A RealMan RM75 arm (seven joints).
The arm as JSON. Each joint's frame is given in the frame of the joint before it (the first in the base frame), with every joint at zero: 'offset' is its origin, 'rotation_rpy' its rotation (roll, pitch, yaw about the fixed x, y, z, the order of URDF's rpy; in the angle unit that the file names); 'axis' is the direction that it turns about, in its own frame. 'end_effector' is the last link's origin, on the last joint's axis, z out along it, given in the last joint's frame.
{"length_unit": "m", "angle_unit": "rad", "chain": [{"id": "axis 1", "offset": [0.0, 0.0, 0.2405], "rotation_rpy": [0.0, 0.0, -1.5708], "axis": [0.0, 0.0, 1.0]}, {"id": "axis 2", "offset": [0.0, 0.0, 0.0], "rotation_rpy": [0.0, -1.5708, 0.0], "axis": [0.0, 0.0, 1.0]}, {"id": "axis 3", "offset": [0.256, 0.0, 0.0], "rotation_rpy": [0.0, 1.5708, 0.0], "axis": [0.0, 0.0, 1.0]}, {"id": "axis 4", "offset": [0.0, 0.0, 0.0], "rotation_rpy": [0.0, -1.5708, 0.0], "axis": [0.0, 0.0, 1.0]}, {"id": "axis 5", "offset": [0.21, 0.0, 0.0], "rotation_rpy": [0.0, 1.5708, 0.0], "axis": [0.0, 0.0, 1.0]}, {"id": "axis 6", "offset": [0.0, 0.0, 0.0], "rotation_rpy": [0.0, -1.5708, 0.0], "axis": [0.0, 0.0, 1.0]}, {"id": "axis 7", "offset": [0.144, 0.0, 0.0], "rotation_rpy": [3.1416, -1.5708, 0.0], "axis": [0.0, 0.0, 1.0]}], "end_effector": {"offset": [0.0, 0.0, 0.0], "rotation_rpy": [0.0, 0.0, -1.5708]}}
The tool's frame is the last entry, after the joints.
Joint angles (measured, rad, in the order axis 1, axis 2, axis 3, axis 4, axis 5, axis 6, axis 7), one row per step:
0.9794 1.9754 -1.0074 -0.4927 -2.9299 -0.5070 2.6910
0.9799 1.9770 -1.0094 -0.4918 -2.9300 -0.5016 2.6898
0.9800 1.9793 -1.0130 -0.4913 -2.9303 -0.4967 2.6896
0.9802 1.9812 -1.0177 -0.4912 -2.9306 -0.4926 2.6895
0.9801 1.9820 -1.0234 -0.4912 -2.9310 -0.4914 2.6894
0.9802 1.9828 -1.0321 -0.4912 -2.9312 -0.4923 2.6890
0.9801 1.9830 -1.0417 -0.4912 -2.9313 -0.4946 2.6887
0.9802 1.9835 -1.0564 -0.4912 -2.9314 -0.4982 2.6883
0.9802 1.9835 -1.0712 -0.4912 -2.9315 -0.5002 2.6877
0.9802 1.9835 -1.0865 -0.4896 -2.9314 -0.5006 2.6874
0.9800 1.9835 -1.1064 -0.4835 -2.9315 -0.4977 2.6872
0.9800 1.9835 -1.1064 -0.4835 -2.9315 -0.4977 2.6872
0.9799 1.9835 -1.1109 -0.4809 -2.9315 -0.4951 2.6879
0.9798 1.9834 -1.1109 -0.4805 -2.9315 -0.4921 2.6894
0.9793 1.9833 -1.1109 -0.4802 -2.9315 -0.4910 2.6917
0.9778 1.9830 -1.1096 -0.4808 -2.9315 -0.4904 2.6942
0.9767 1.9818 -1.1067 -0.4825 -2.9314 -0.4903 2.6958
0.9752 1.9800 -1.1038 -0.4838 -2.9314 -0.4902 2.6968
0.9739 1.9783 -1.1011 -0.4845 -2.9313 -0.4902 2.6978
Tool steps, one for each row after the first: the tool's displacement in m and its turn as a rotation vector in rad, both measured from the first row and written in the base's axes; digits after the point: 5 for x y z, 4 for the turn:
-0.00066 0.00022 -0.00075 0.0007 -0.0020 0.0046
-0.00134 0.00023 -0.00198 0.0003 -0.0042 0.0089
-0.00213 0.00030 -0.00307 -0.0007 -0.0073 0.0136
-0.00253 0.00021 -0.00387 -0.0035 -0.0117 0.0167
-0.00307 -0.00006 -0.00513 -0.0095 -0.0183 0.0199
-0.00338 -0.00042 -0.00625 -0.0165 -0.0256 0.0223
-0.00400 -0.00097 -0.00809 -0.0274 -0.0367 0.0262
-0.00460 -0.00133 -0.00952 -0.0368 -0.0485 0.0312
-0.00492 -0.00178 -0.01116 -0.0461 -0.0602 0.0359
-0.00439 -0.00266 -0.01371 -0.0579 -0.0758 0.0408
-0.00439 -0.00266 -0.01371 -0.0579 -0.0758 0.0408
-0.00406 -0.00286 -0.01434 -0.0595 -0.0788 0.0418
-0.00411 -0.00264 -0.01412 -0.0567 -0.0778 0.0426
-0.00385 -0.00267 -0.01403 -0.0549 -0.0762 0.0415
-0.00320 -0.00280 -0.01361 -0.0522 -0.0734 0.0391
-0.00282 -0.00257 -0.01240 -0.0479 -0.0706 0.0375
-0.00207 -0.00238 -0.01093 -0.0437 -0.0686 0.0354
-0.00127 -0.00226 -0.00964 -0.0401 -0.0666 0.0330

